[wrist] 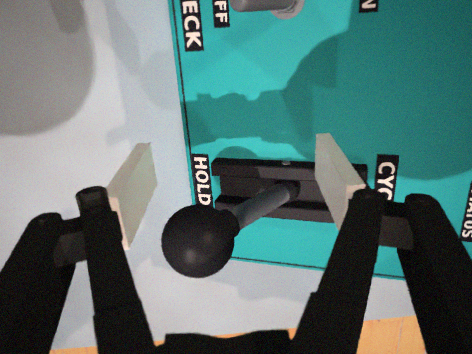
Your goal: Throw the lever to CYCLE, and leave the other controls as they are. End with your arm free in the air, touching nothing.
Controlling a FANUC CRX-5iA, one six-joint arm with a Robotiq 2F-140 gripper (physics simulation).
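Frame: origin at the arm's base, x back, y right, z up, level; millimetres.
Where they show: gripper, fingertip midpoint: (pixel 234 159).
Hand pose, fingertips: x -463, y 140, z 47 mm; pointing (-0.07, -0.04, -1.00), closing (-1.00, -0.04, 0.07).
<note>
Things, the pixels of their top centre, and the offset from my fingertips. "spot": a spot on its surface instead.
- black ball knob, surface spot: (pixel 198 241) spot: dx +21, dy +25, dz +47 mm
- grey shaft, middle of its top: (pixel 259 231) dx -13, dy +34, dz +26 mm
- black slotted guide, surface spot: (pixel 250 171) spot: dx -12, dy +19, dz -26 mm
- CYCLE label, surface spot: (pixel 385 175) spot: dx -98, dy +18, dz -8 mm
- grey toggle, surface spot: (pixel 262 4) spot: dx -16, dy -83, dz +2 mm
- FF, surface spot: (pixel 221 12) spot: dx +4, dy -81, dz -43 mm
- ECK, surface spot: (pixel 192 25) spot: dx +22, dy -74, dz -49 mm
- STATUS label, surface spot: (pixel 467 225) spot: dx -149, dy +47, dz +10 mm
The lever has a black ball knob (pixel 198 241) on a grey shaft (pixel 262 206). The shaft rises from a black slotted guide (pixel 250 171) and leans to the left in view, toward the HOLD label (pixel 200 175). The CYCLE label (pixel 385 175) is at the guide's right end, its lower part hidden by the right finger. My gripper (pixel 234 159) is open around the lever in this view. The knob shows between the fingers, nearer the left one, with a visible gap to each. The right finger covers part of the guide's right end.
The teal panel (pixel 280 245) carries a grey toggle (pixel 262 4) at the top, beside a partly cut-off label ending in FF (pixel 221 12). A label ending in ECK (pixel 192 25) is at the upper left. Part of a STATUS label (pixel 467 225) shows at the right edge. Wood (pixel 390 335) shows at the bottom.
</note>
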